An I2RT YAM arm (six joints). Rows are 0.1 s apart.
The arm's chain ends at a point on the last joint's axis. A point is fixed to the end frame.
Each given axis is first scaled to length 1.
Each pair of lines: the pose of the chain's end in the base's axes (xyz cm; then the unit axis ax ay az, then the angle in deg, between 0 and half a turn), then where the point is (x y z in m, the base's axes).
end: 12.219 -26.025 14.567 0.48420 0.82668 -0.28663 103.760
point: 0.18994 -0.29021 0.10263
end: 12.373 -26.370 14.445 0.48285 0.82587 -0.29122 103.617
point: 0.19138 -0.29417 0.10161
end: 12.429 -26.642 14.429 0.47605 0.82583 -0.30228 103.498
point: 0.19153 -0.29792 0.10154
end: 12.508 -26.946 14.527 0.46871 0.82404 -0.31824 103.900
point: 0.19126 -0.30260 0.10211
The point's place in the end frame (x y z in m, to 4 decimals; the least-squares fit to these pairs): 0.0390 0.0266 0.0715
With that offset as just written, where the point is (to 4 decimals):
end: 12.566 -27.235 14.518 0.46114 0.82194 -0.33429 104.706
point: 0.1904 -0.3072 0.1012
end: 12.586 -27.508 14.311 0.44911 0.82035 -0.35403 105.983
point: 0.1886 -0.3119 0.0978
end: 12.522 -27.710 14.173 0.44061 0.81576 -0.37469 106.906
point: 0.1861 -0.3162 0.0959
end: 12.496 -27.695 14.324 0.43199 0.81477 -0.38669 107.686
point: 0.1845 -0.3173 0.0967
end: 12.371 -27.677 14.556 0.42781 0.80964 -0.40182 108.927
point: 0.1813 -0.3190 0.0982
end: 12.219 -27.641 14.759 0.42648 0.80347 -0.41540 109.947
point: 0.1780 -0.3204 0.0998
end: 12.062 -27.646 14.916 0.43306 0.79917 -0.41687 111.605
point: 0.1746 -0.3210 0.0998
